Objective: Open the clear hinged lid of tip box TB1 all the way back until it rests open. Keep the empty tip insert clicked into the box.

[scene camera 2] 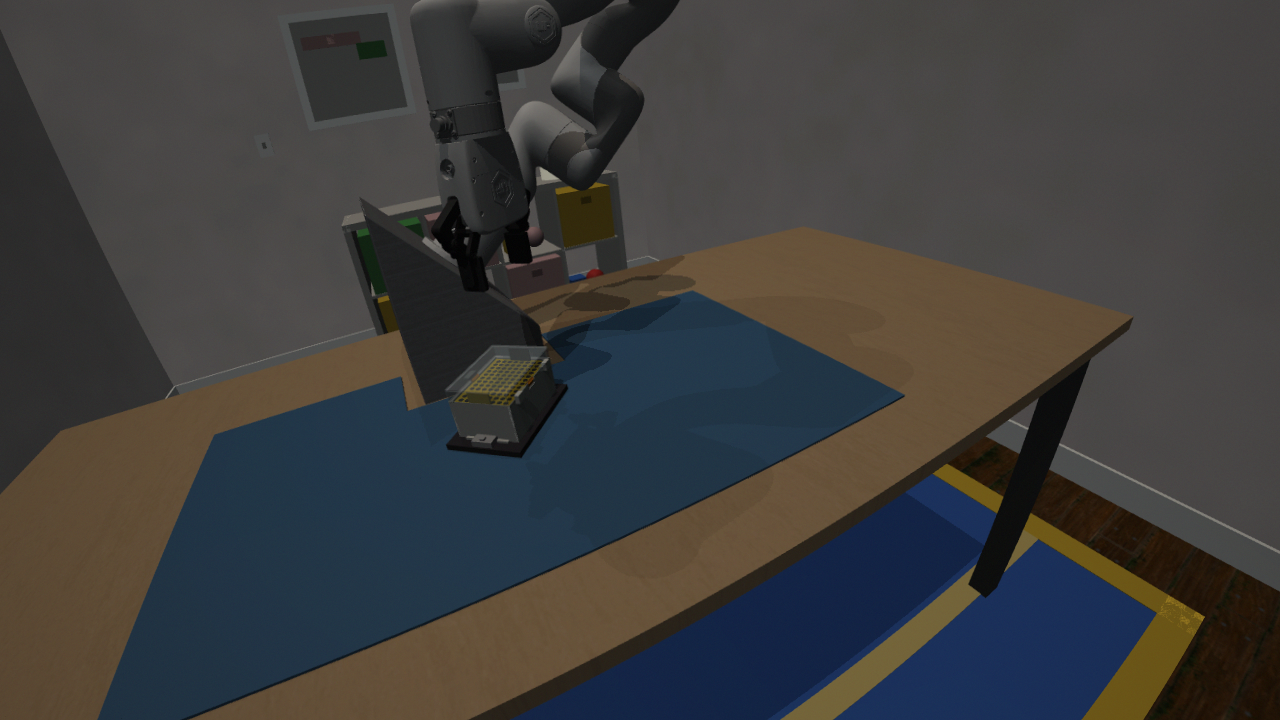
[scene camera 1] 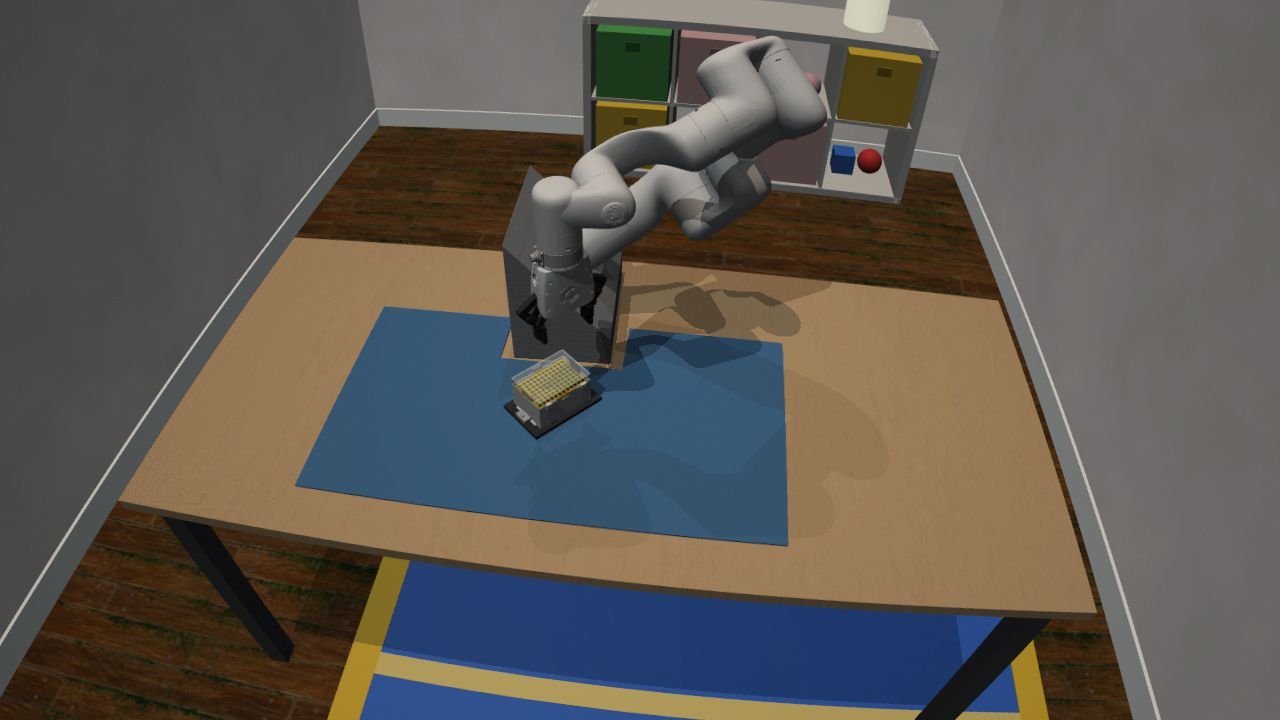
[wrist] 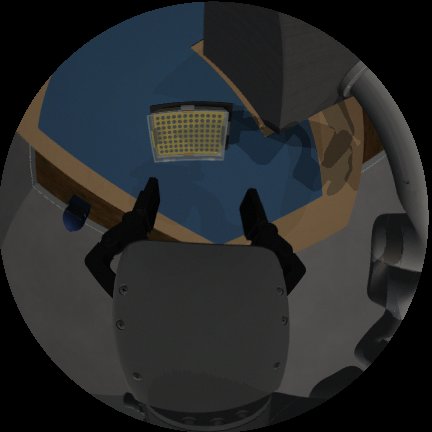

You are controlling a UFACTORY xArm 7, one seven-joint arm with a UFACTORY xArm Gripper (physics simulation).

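Frame: origin at the arm's base, x left, y ahead, z down, level; metres.
Where they show: gripper, fingertip midpoint: (scene camera 2: 500,276) (scene camera 1: 564,329) (wrist: 201,192); arm's base, origin of the base link: (scene camera 2: 453,262).
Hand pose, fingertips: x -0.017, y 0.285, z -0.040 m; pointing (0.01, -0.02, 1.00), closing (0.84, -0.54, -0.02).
Each offset is from my fingertips to the top centre of the thing. "*": to the spot under its first point. Level surfaces: height alone.
Tip box TB1 @(dx -0.029, dy +0.001, dz +0.112 m) (scene camera 1: 542,406) (scene camera 2: 487,420) stands upright on a dark base plate @(* dx -0.046, dy +0.084, dz +0.188 m) (scene camera 1: 541,436) (scene camera 2: 483,449) on the blue mat. The yellow tip insert @(dx -0.029, dy +0.001, dz +0.115 m) (scene camera 1: 552,382) (scene camera 2: 501,379) (wrist: 189,134) sits in its top. The clear lid (scene camera 1: 575,359) (scene camera 2: 519,350) (wrist: 150,137) is closed over the insert. My gripper (scene camera 1: 565,324) (scene camera 2: 497,273) (wrist: 201,192) is open and empty. It hangs above the box level and apart from it, towards the grey stand in scene camera 1. The lid's hinge is too small to make out.
A tall grey wedge-shaped stand (scene camera 1: 565,335) (scene camera 2: 447,331) (wrist: 240,50) rises close behind the box. The blue mat @(dz +0.189 m) (scene camera 1: 402,429) (scene camera 2: 313,519) lies on the wooden table @(dz +0.193 m) (scene camera 1: 895,429) (scene camera 2: 966,313). A shelf unit (scene camera 1: 760,13) stands beyond the table.
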